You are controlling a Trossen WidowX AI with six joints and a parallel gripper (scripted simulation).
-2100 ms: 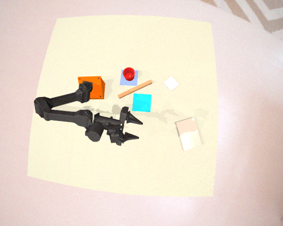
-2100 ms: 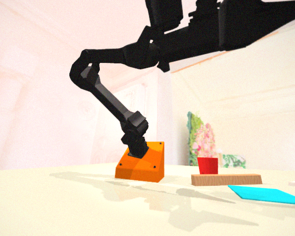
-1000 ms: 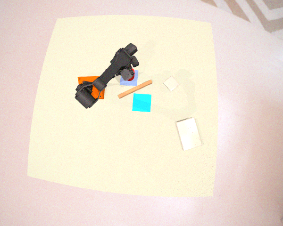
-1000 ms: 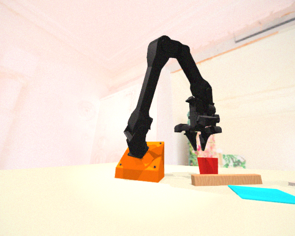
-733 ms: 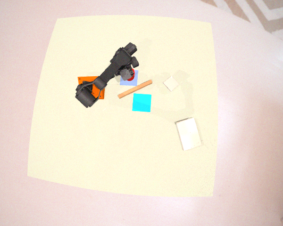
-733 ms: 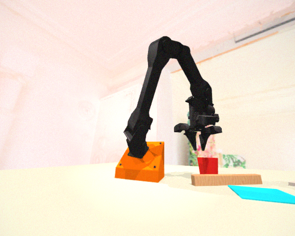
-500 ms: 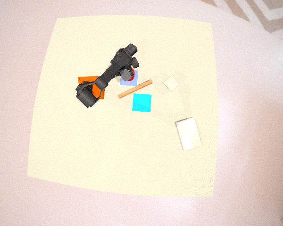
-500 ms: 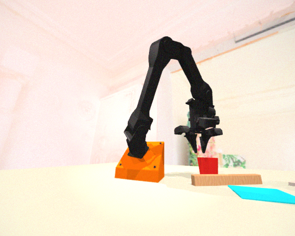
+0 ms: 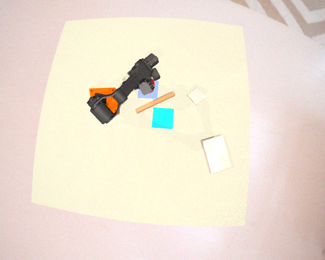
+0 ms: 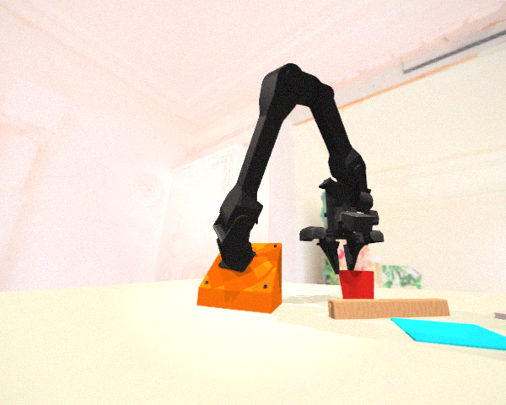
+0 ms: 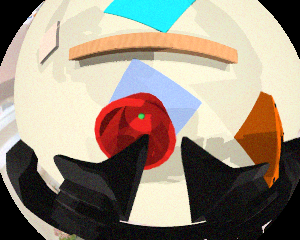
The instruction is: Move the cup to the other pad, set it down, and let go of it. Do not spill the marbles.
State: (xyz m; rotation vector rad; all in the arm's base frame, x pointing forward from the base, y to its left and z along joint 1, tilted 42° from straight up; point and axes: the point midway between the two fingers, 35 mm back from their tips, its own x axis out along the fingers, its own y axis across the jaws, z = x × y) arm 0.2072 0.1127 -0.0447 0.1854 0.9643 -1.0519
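My gripper tip is now 30 mm above the red cup, 20 mm short of it and 10 mm to the right of it. Also, from my gripper tip: wooden bar: 80 mm ahead, 60 mm to the right, 60 mm below; small white block: 300 mm ahead, 60 mm below, 20 mm to the left; cyan pad: 140 mm to the right, 130 mm ahead, 70 mm below.
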